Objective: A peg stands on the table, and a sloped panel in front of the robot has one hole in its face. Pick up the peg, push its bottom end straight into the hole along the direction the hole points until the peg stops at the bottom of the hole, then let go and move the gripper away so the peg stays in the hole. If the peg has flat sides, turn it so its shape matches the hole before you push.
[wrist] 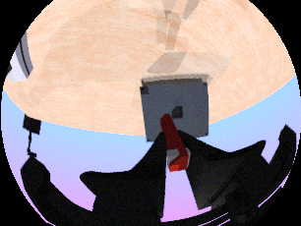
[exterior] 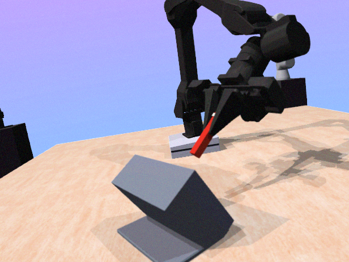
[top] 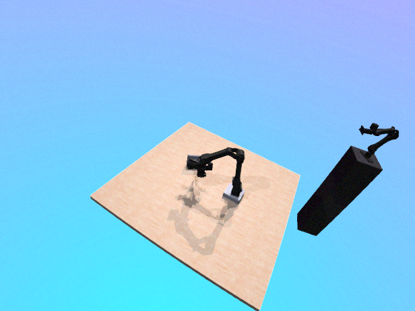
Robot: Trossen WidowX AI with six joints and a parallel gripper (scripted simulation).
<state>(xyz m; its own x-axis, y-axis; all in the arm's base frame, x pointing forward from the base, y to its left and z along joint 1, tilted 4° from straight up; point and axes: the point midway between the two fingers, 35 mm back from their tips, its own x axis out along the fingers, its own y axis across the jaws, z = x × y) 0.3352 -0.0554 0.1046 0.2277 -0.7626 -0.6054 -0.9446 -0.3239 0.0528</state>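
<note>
My gripper tip is 6 cm short of the grey sloped panel, 9 cm to the left of it and 7 cm above it. Also, from my gripper tip: red peg 1 cm to the left, 1 cm above.
</note>
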